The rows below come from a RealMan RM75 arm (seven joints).
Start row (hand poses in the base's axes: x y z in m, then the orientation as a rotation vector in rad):
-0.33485, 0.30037, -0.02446, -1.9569, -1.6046, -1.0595
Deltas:
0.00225, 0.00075, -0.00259, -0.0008, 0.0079, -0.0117
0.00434, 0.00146, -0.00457, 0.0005, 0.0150, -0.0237
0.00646, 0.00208, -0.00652, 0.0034, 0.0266, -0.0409
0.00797, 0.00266, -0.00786, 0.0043, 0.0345, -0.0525
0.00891, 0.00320, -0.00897, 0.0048, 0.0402, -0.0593
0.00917, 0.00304, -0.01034, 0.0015, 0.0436, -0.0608
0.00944, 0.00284, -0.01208, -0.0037, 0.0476, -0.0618
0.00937, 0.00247, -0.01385, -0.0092, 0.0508, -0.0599
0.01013, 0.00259, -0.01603, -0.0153, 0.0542, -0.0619
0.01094, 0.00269, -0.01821, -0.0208, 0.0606, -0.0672
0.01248, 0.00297, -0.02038, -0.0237, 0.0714, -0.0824
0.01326, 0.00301, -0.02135, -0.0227, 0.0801, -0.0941
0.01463, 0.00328, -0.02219, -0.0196, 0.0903, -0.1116
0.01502, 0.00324, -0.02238, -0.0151, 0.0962, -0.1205
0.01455, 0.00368, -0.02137, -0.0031, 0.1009, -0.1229
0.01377, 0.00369, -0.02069, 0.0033, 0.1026, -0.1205
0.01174, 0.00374, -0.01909, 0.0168, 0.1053, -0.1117
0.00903, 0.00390, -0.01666, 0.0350, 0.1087, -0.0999
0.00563, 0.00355, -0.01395, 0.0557, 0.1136, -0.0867
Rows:
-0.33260, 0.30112, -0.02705, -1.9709, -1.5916, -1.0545
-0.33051, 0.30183, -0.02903, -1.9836, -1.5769, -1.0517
-0.32839, 0.30245, -0.03098, -2.0012, -1.5541, -1.0466
-0.32688, 0.30303, -0.03232, -2.0137, -1.5395, -1.0424
-0.32594, 0.30357, -0.03343, -2.0212, -1.5304, -1.0387
-0.32568, 0.30341, -0.03480, -2.0255, -1.5300, -1.0334
-0.32541, 0.30321, -0.03654, -2.0307, -1.5313, -1.0260
-0.32548, 0.30284, -0.03831, -2.0330, -1.5357, -1.0183
-0.32472, 0.30296, -0.04049, -2.0396, -1.5372, -1.0113
-0.32391, 0.30306, -0.04267, -2.0497, -1.5337, -1.0025
-0.32237, 0.30334, -0.04484, -2.0684, -1.5174, -0.9938
-0.32159, 0.30338, -0.04581, -2.0807, -1.5019, -0.9886
-0.32022, 0.30365, -0.04665, -2.0974, -1.4788, -0.9850
-0.31983, 0.30361, -0.04684, -2.1039, -1.4643, -0.9841
-0.32030, 0.30405, -0.04583, -2.0990, -1.4501, -0.9869
-0.32108, 0.30406, -0.04515, -2.0927, -1.4461, -0.9881
-0.32311, 0.30411, -0.04355, -2.0757, -1.4416, -0.9901
-0.32582, 0.30427, -0.04112, -2.0529, -1.4354, -0.9931
-0.32922, 0.30392, -0.03841, -2.0273, -1.4275, -0.9953

